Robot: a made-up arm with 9 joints. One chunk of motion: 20 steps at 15 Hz.
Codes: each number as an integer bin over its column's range. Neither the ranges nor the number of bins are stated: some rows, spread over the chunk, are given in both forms.
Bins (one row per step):
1: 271 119 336 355 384 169 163 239 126
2: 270 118 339 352 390 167 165 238 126
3: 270 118 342 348 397 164 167 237 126
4: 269 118 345 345 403 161 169 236 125
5: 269 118 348 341 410 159 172 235 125
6: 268 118 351 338 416 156 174 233 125
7: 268 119 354 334 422 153 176 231 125
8: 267 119 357 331 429 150 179 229 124
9: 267 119 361 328 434 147 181 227 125
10: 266 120 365 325 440 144 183 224 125
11: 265 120 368 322 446 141 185 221 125
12: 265 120 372 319 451 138 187 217 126
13: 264 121 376 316 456 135 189 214 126
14: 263 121 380 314 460 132 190 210 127
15: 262 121 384 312 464 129 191 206 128
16: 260 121 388 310 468 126 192 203 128
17: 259 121 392 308 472 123 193 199 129
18: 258 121 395 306 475 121 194 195 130
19: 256 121 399 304 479 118 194 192 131
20: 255 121 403 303 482 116 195 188 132
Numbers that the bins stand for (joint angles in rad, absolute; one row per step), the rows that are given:
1: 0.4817 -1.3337 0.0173 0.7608 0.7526 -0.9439 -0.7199 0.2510 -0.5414
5: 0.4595 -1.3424 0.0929 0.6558 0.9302 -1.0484 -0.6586 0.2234 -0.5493
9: 0.4374 -1.3337 0.1748 0.5584 1.0941 -1.1738 -0.5974 0.1681 -0.5493
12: 0.4152 -1.3250 0.2441 0.4909 1.2102 -1.2679 -0.5565 0.0990 -0.5414
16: 0.3598 -1.3163 0.3449 0.4235 1.3263 -1.3933 -0.5224 0.0023 -0.5255
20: 0.3045 -1.3163 0.4395 0.3710 1.4219 -1.4978 -0.5020 -0.1013 -0.4938
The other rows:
2: 0.4706 -1.3424 0.0362 0.7383 0.7936 -0.9648 -0.7063 0.2441 -0.5414
3: 0.4706 -1.3424 0.0551 0.7083 0.8414 -0.9962 -0.6927 0.2372 -0.5414
4: 0.4595 -1.3424 0.0740 0.6858 0.8824 -1.0275 -0.6791 0.2303 -0.5493
6: 0.4485 -1.3424 0.1118 0.6333 0.9712 -1.0798 -0.6450 0.2096 -0.5493
7: 0.4485 -1.3337 0.1307 0.6034 1.0122 -1.1111 -0.6314 0.1958 -0.5493
8: 0.4374 -1.3337 0.1496 0.5809 1.0600 -1.1425 -0.6110 0.1819 -0.5572
10: 0.4263 -1.3250 0.2000 0.5359 1.1351 -1.2052 -0.5837 0.1474 -0.5493
11: 0.4152 -1.3250 0.2189 0.5134 1.1761 -1.2365 -0.5701 0.1267 -0.5493
13: 0.4041 -1.3163 0.2693 0.4685 1.2444 -1.2992 -0.5429 0.0783 -0.5414
14: 0.3931 -1.3163 0.2945 0.4535 1.2717 -1.3306 -0.5361 0.0507 -0.5334
15: 0.3820 -1.3163 0.3197 0.4385 1.2990 -1.3619 -0.5293 0.0231 -0.5255
17: 0.3488 -1.3163 0.3701 0.4085 1.3536 -1.4246 -0.5156 -0.0253 -0.5176
18: 0.3377 -1.3163 0.3890 0.3935 1.3741 -1.4455 -0.5088 -0.0529 -0.5097
19: 0.3155 -1.3163 0.4142 0.3785 1.4014 -1.4769 -0.5088 -0.0737 -0.5017

